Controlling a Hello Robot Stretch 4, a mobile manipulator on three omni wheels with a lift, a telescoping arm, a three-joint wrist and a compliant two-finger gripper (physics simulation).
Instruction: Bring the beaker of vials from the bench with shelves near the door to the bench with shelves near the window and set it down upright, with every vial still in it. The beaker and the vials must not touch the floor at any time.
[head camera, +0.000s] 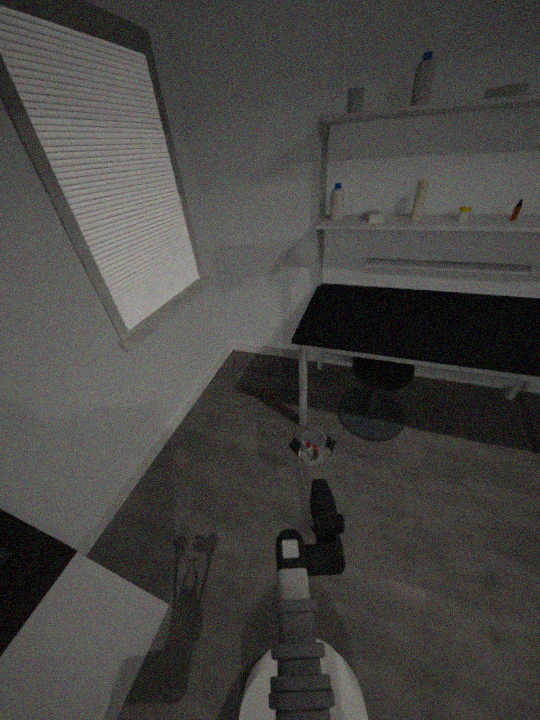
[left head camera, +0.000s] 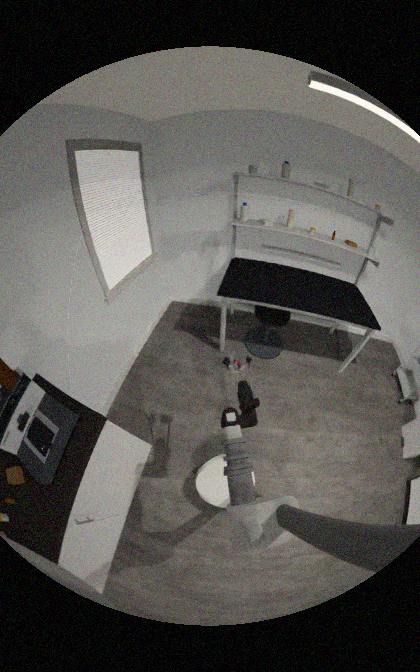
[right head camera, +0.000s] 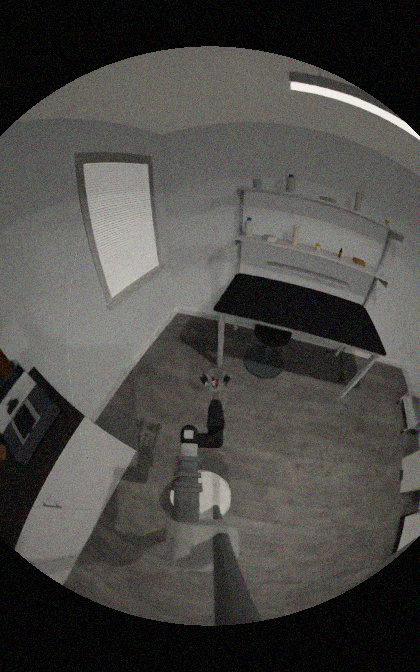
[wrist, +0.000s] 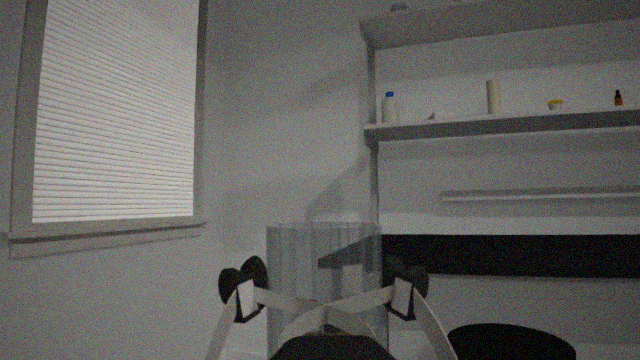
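Note:
The clear beaker (head camera: 313, 446) (left head camera: 237, 364) (right head camera: 215, 381) (wrist: 295, 265) is upright between the two dark fingertips of my gripper (head camera: 312, 446) (left head camera: 237, 363) (right head camera: 215, 380) (wrist: 322, 277), which is shut on it. Red-capped vials show inside it in the head views; how many there are is too small to tell. The beaker is held in the air over the floor, in front of the near left leg of the bench with shelves near the window. That bench (head camera: 418, 325) (left head camera: 300, 295) (right head camera: 300, 312) (wrist: 510, 255) has a black top.
A dark stool (head camera: 380, 372) (left head camera: 272, 316) (wrist: 510, 342) stands under the bench. Bottles and small items stand on its shelves (head camera: 430, 223) (wrist: 505, 124). A white cabinet (head camera: 75, 633) (left head camera: 105, 505) (right head camera: 75, 500) with a black counter stands at the left. A blinded window (head camera: 110, 162) (wrist: 117, 110) is in the left wall.

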